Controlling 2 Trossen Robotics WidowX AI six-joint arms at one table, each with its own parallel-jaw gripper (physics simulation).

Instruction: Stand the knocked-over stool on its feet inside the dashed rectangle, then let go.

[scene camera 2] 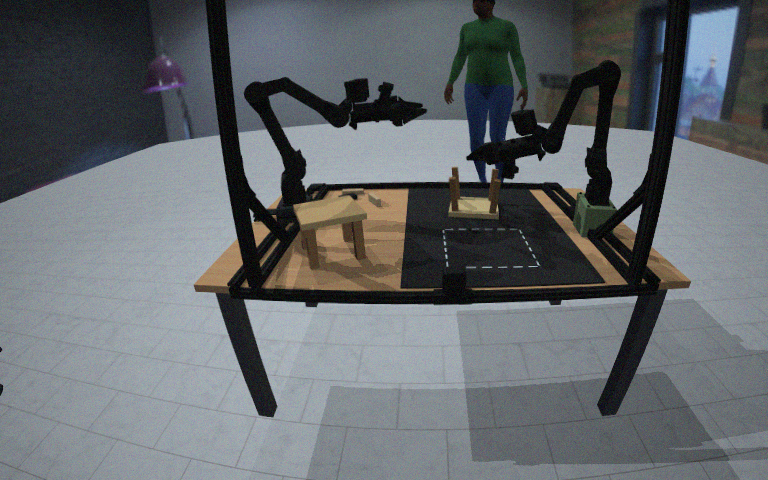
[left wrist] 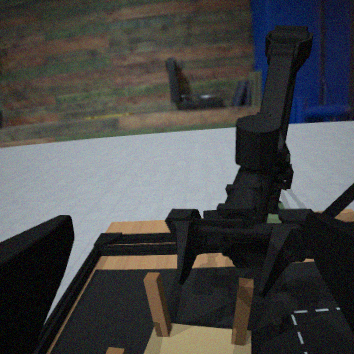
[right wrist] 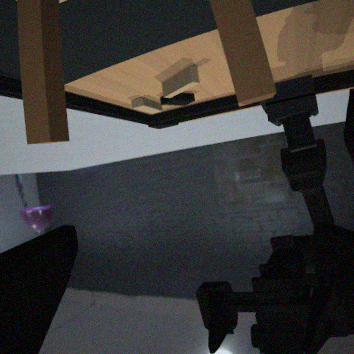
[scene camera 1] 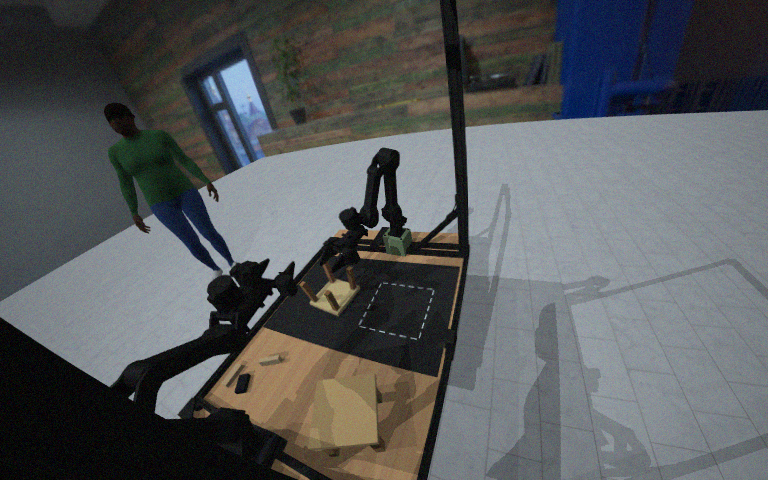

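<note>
The wooden stool lies upside down on the black mat, seat down and legs up. It sits just outside the dashed rectangle, on its far side in scene camera 2. Two of its legs show in the right wrist view. My right gripper is open and empty, hovering just above and behind the leg tops. My left gripper is open and empty, high above the table, well away from the stool.
A larger wooden stool stands upright on the bare wood. Small loose blocks lie near the far corner. A black post rises from the table frame. A person in green stands beyond the table.
</note>
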